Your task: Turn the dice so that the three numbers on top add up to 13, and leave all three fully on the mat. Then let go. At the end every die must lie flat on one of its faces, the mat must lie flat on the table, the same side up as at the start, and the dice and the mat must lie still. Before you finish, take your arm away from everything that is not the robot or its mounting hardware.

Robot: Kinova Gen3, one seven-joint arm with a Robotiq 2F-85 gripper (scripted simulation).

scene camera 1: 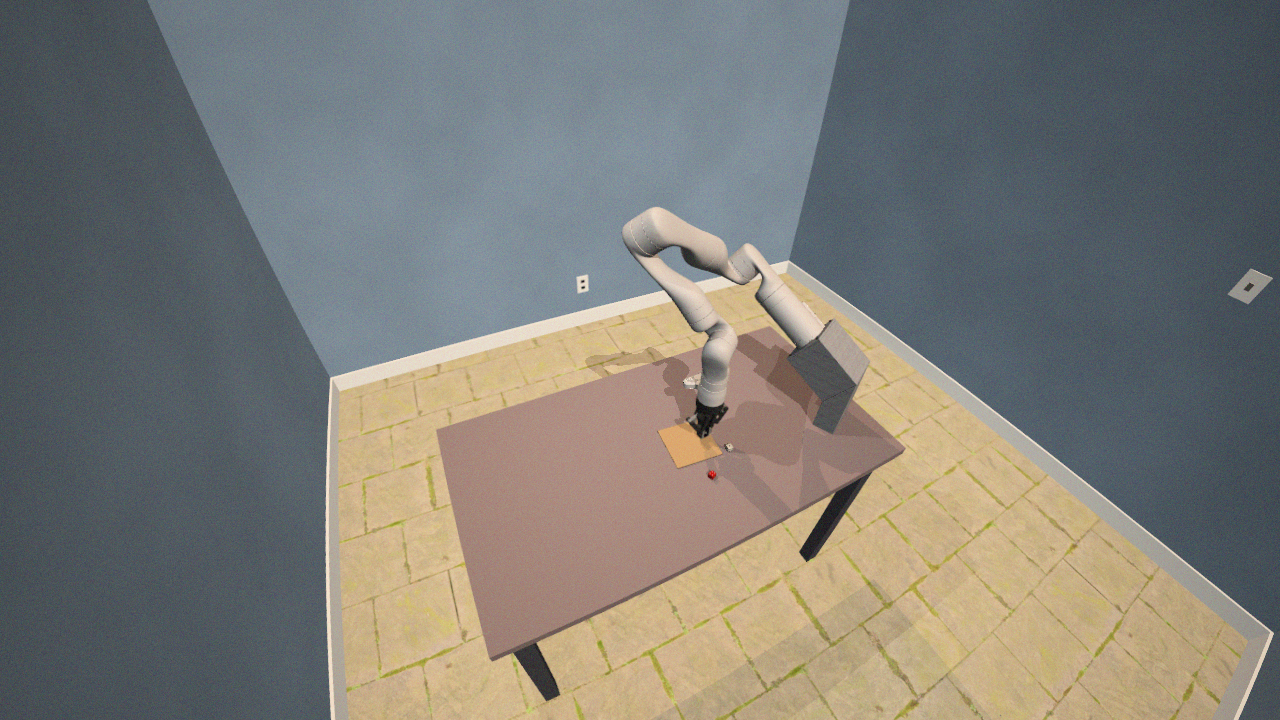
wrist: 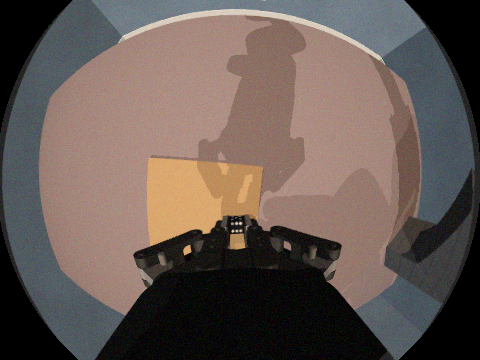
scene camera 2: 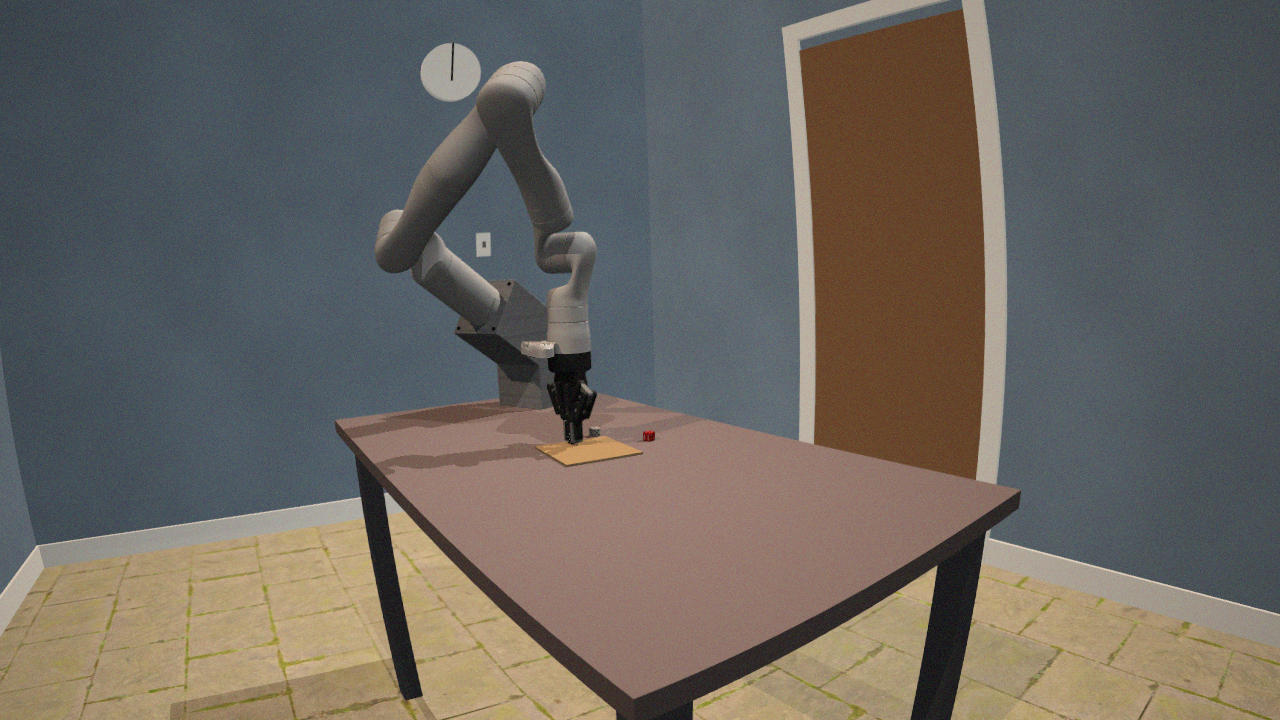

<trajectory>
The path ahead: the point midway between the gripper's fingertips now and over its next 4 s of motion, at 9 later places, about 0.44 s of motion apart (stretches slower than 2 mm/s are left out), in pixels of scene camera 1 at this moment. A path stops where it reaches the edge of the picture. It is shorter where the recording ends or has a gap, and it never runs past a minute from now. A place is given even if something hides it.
My gripper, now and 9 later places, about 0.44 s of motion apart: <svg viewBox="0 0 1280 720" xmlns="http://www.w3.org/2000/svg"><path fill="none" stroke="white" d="M703 435L703 434L705 424L707 415L707 412L708 412L709 423L711 441L715 454L715 458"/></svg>
</trajectory>
